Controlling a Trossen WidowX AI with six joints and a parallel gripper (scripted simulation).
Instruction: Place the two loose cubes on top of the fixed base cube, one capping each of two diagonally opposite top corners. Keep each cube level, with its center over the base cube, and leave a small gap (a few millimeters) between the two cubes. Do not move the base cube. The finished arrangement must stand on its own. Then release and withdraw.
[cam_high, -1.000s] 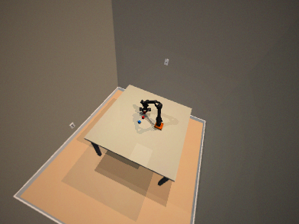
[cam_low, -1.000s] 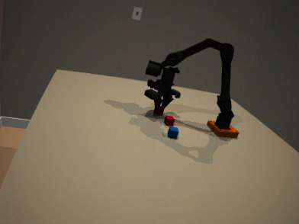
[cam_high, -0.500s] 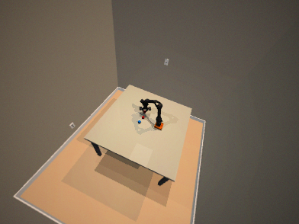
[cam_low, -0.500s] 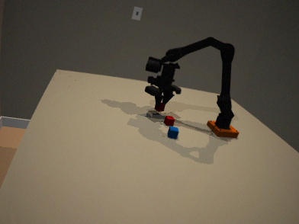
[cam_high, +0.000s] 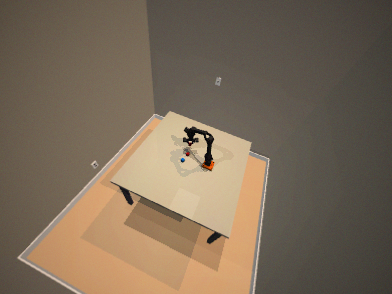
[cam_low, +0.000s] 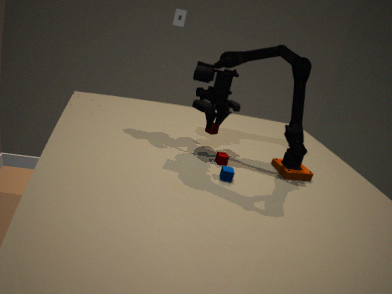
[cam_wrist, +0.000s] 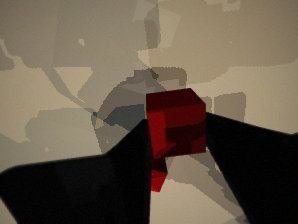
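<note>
Now: the blue cube 20 mm behind my gripper tip, 210 mm to the left of it and 70 mm below it.
</note>
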